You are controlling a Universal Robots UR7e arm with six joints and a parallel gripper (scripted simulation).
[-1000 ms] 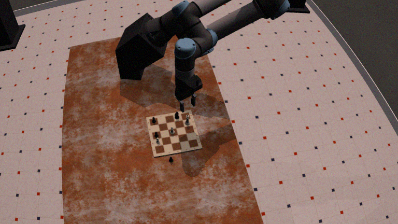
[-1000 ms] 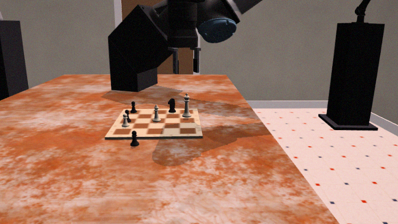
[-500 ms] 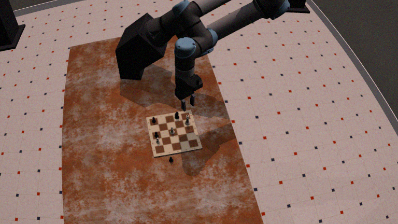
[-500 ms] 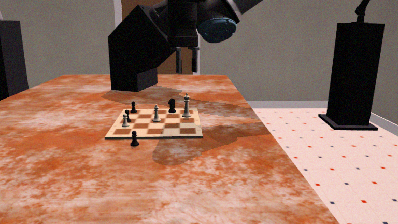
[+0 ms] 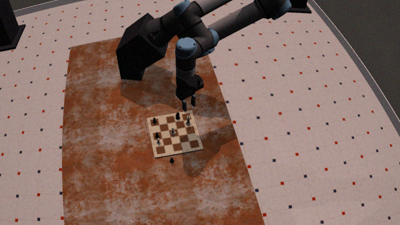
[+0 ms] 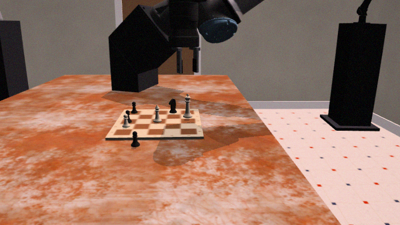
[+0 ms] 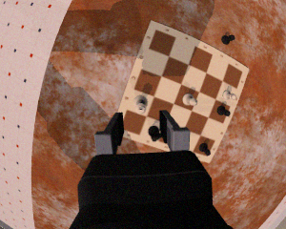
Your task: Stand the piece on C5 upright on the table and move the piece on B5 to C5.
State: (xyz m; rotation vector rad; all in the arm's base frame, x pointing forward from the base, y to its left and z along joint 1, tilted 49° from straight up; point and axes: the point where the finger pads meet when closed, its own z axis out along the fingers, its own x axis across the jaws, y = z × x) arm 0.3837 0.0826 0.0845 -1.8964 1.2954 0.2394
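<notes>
Now: hand 11 cm above the white queen. Also, from my hand: black knight (12 cm below, 5 cm to the right, 4 cm behind); chessboard (14 cm below, 7 cm to the right, 4 cm ahead); white bishop (12 cm below, 8 cm to the right, 4 cm ahead).
</notes>
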